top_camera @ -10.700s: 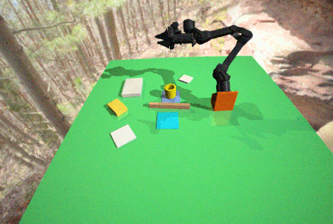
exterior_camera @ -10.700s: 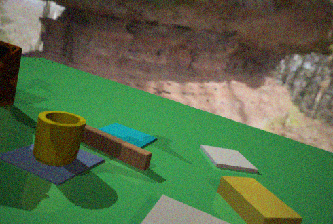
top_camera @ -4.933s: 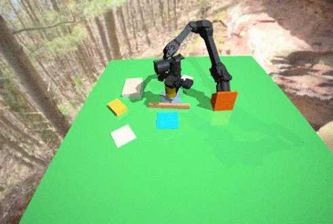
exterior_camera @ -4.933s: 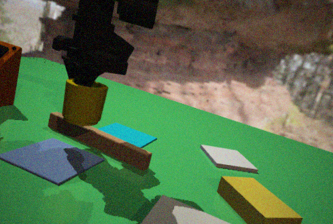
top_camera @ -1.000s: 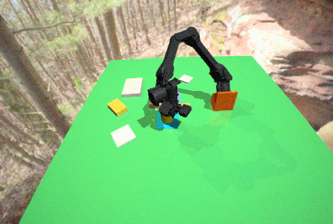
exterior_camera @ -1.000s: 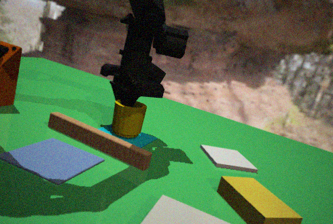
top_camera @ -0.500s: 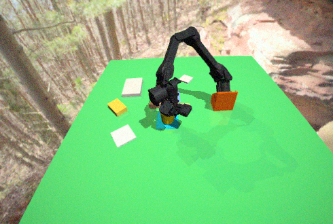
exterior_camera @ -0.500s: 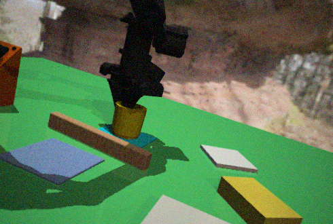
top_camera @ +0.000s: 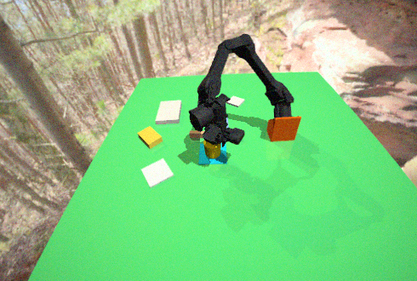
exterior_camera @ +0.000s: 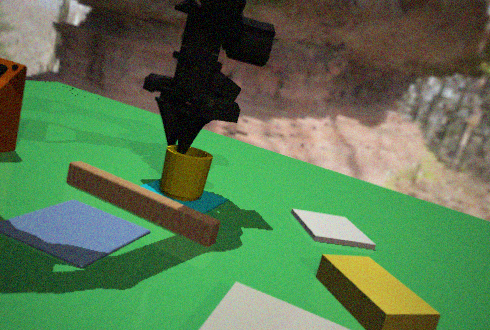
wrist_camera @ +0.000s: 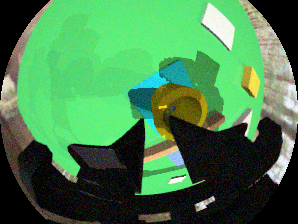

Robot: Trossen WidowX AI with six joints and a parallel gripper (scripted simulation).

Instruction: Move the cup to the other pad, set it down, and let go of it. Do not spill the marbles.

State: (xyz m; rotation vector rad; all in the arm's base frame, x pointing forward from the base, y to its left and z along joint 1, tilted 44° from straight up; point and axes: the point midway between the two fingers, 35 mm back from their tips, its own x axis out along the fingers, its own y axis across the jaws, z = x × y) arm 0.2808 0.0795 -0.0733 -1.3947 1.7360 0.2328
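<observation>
Right now my gripper tip is 20 mm short of the yellow cup, 10 mm to the left of it and 30 mm above it. Also, from my gripper tip: cyan pad 30 mm ahead, 20 mm to the right, 70 mm below; then brown wooden bar 20 mm ahead, 110 mm to the right, 60 mm below; then blue-grey pad 10 mm ahead, 210 mm to the right, 70 mm below.
</observation>
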